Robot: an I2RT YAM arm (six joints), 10 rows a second.
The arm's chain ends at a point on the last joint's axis. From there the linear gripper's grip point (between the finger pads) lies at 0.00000 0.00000 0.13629 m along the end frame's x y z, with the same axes.
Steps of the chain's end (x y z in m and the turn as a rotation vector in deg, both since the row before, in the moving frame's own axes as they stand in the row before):
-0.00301 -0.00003 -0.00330 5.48 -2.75 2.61
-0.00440 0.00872 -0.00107 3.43 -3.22 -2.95
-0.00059 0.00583 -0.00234 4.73 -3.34 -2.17
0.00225 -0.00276 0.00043 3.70 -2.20 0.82
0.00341 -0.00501 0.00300 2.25 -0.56 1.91
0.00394 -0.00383 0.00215 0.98 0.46 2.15
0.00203 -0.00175 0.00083 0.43 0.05 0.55
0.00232 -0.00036 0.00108 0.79 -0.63 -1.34
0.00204 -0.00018 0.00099 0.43 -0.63 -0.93
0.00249 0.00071 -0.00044 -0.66 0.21 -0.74
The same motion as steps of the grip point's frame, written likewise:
-0.00924 -0.01318 -0.00408 5.48 -2.75 2.61
-0.01226 0.00077 -0.00153 3.43 -3.22 -2.95
-0.00873 -0.00525 -0.00304 4.73 -3.34 -2.17
-0.00292 -0.01159 0.00005 3.70 -2.20 0.82
0.00217 -0.01038 0.00289 2.25 -0.56 1.91
0.00508 -0.00614 0.00213 0.98 0.46 2.15
0.00215 -0.00277 0.00083 0.43 0.05 0.55
0.00080 -0.00222 0.00106 0.79 -0.63 -1.34
0.00053 -0.00119 0.00098 0.43 -0.63 -0.93
0.00300 0.00228 -0.00045 -0.66 0.21 -0.74

